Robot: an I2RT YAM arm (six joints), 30 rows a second.
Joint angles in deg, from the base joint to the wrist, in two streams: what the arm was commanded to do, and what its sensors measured. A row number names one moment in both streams.
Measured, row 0:
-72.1, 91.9, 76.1, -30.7, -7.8, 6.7
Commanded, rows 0 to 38:
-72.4, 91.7, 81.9, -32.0, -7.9, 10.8
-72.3, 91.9, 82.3, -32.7, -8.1, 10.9
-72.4, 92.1, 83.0, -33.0, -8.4, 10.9
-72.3, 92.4, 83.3, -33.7, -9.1, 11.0
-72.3, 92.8, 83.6, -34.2, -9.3, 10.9
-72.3, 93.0, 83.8, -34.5, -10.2, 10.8
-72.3, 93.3, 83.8, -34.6, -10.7, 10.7
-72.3, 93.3, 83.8, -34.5, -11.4, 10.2
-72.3, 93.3, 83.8, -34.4, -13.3, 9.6
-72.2, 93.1, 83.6, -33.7, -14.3, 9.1
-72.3, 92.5, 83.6, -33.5, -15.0, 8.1
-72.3, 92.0, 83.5, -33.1, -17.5, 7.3
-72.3, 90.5, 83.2, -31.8, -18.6, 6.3
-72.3, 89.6, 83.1, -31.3, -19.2, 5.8
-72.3, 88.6, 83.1, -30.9, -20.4, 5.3
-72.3, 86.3, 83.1, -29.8, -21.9, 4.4
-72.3, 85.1, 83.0, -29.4, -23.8, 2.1
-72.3, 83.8, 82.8, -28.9, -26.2, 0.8
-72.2, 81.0, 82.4, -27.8, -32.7, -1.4
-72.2, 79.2, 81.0, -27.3, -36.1, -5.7
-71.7, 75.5, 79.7, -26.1, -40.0, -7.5
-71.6, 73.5, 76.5, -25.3, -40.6, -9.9
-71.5, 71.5, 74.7, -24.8, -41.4, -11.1
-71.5, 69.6, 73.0, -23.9, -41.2, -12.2
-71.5, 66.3, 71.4, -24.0, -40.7, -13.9
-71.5, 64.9, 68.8, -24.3, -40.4, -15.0
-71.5, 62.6, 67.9, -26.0, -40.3, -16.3
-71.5, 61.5, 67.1, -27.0, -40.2, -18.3
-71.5, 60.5, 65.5, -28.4, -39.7, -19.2
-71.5, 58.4, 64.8, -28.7, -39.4, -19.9
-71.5, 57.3, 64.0, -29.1, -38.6, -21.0
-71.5, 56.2, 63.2, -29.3, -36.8, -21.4
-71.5, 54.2, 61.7, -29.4, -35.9, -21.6
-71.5, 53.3, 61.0, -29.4, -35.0, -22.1
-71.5, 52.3, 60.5, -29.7, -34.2, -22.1
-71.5, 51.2, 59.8, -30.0, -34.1, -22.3
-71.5, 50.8, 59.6, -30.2, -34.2, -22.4
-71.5, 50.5, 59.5, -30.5, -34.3, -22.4
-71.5, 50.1, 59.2, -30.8, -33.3, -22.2
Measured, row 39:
-71.5, 52.1, 59.6, -30.7, -34.9, -20.0
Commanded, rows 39 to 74:
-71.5, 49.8, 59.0, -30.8, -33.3, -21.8
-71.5, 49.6, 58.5, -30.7, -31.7, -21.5
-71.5, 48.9, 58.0, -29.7, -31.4, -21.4
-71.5, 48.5, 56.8, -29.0, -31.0, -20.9
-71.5, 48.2, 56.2, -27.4, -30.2, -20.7
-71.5, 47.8, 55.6, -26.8, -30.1, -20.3
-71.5, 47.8, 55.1, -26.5, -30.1, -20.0
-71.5, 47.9, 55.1, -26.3, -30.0, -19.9
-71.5, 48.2, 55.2, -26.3, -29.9, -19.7
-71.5, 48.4, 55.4, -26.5, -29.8, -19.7
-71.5, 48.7, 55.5, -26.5, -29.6, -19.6
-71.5, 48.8, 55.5, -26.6, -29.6, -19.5
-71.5, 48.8, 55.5, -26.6, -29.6, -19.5
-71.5, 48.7, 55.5, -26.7, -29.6, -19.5
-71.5, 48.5, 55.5, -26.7, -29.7, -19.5
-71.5, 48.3, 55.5, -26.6, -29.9, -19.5
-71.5, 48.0, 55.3, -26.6, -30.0, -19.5
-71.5, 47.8, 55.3, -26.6, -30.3, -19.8
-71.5, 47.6, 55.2, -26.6, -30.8, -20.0
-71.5, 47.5, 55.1, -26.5, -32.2, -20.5
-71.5, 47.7, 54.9, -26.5, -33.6, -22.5
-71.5, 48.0, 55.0, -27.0, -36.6, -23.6
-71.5, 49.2, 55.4, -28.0, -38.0, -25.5
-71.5, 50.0, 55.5, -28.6, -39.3, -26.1
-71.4, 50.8, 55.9, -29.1, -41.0, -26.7
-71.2, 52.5, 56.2, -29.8, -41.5, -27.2
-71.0, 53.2, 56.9, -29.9, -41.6, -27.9
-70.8, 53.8, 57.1, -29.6, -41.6, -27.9
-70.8, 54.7, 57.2, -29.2, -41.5, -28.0
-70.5, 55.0, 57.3, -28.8, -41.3, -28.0
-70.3, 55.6, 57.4, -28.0, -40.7, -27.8
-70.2, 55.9, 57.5, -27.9, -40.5, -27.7
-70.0, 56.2, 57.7, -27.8, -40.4, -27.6
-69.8, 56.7, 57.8, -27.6, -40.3, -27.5
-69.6, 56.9, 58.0, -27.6, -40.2, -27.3
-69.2, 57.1, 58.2, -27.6, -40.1, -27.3
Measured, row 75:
-70.1, 57.0, 55.6, -29.7, -38.2, -26.0
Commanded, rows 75 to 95:
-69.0, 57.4, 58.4, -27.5, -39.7, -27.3
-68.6, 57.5, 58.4, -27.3, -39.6, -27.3
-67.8, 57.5, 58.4, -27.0, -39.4, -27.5
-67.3, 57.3, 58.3, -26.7, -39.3, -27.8
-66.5, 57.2, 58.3, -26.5, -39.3, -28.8
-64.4, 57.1, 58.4, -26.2, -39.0, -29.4
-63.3, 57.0, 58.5, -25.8, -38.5, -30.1
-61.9, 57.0, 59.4, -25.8, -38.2, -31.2
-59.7, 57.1, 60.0, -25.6, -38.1, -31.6
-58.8, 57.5, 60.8, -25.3, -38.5, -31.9
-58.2, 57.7, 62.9, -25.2, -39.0, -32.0
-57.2, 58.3, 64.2, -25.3, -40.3, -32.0
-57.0, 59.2, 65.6, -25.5, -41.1, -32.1
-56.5, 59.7, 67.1, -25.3, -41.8, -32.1
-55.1, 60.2, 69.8, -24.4, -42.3, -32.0
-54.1, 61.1, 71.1, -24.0, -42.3, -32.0
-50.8, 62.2, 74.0, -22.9, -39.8, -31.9
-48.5, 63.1, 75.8, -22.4, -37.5, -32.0
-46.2, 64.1, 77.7, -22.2, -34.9, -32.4
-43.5, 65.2, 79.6, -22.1, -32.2, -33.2
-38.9, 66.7, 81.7, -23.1, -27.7, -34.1
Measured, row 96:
-46.0, 64.5, 76.0, -25.9, -35.0, -31.2
